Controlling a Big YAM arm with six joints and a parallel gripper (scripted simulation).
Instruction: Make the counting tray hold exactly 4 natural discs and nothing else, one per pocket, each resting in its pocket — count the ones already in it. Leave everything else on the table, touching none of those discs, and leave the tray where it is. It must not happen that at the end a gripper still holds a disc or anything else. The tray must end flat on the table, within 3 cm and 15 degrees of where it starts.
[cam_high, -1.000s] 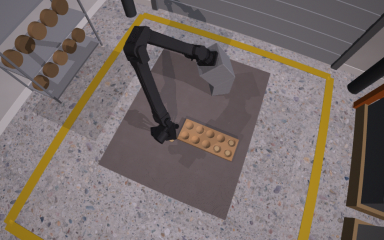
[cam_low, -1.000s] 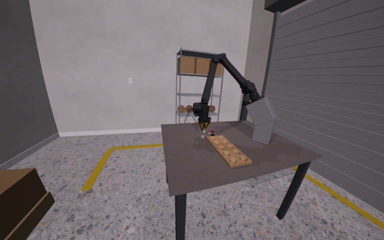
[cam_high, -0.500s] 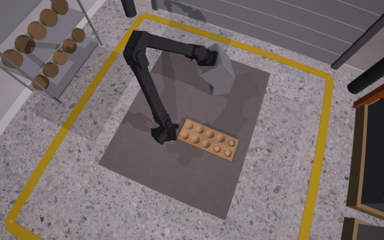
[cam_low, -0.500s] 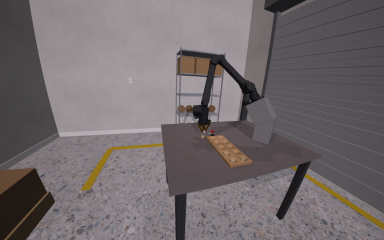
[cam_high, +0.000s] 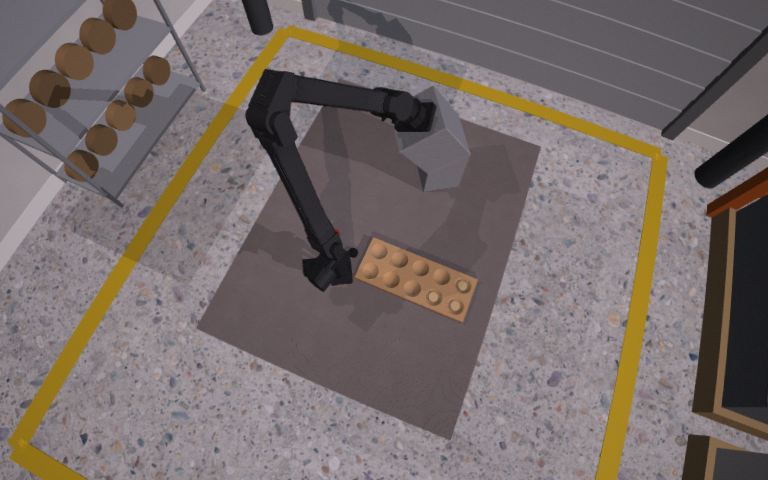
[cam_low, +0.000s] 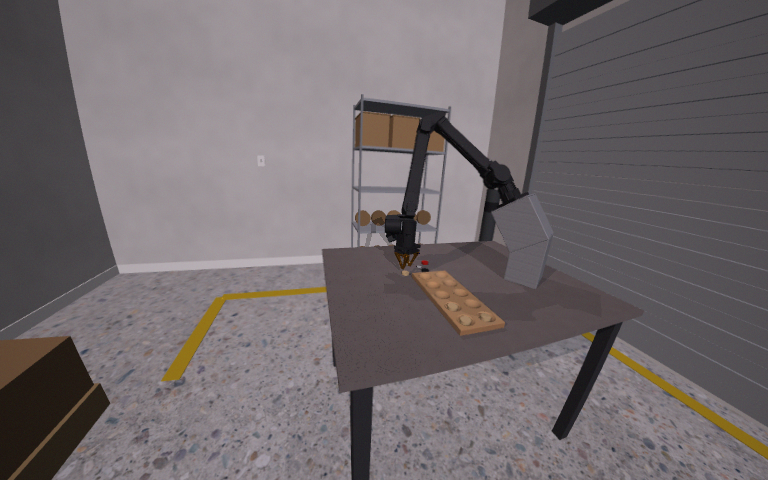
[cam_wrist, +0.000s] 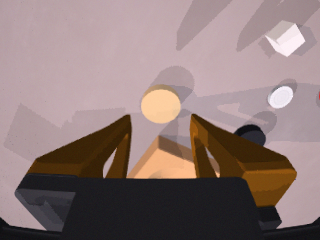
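The wooden counting tray is 6 cm behind my hand, 24 cm to the left of it and 3 cm below it. The rest, counted from my hand: white cube (6 cm behind, 9 cm to the right, 3 cm below); white disc (10 cm behind, 5 cm to the right, 4 cm below); black piece (10 cm behind, 1 cm to the left, 3 cm below).
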